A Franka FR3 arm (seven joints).
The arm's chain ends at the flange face. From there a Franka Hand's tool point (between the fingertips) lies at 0.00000 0.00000 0.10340 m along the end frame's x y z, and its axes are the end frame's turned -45 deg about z.
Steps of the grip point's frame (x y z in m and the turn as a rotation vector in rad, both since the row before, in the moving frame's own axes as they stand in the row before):
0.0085, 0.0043, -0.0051, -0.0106, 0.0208, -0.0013
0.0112, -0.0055, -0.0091, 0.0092, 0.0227, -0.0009
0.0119, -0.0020, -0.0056, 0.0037, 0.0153, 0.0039
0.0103, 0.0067, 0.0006, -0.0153, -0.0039, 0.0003
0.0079, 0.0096, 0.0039, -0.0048, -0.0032, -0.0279
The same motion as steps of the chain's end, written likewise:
0.0068, -0.0022, -0.0051, 0.0072, 0.0222, -0.0013
0.0030, -0.0095, -0.0091, 0.0226, 0.0095, -0.0009
0.0061, -0.0084, -0.0056, 0.0134, 0.0082, 0.0039
0.0112, -0.0039, 0.0006, -0.0136, 0.0081, 0.0003
0.0122, 0.0006, 0.0039, -0.0057, 0.0011, -0.0279

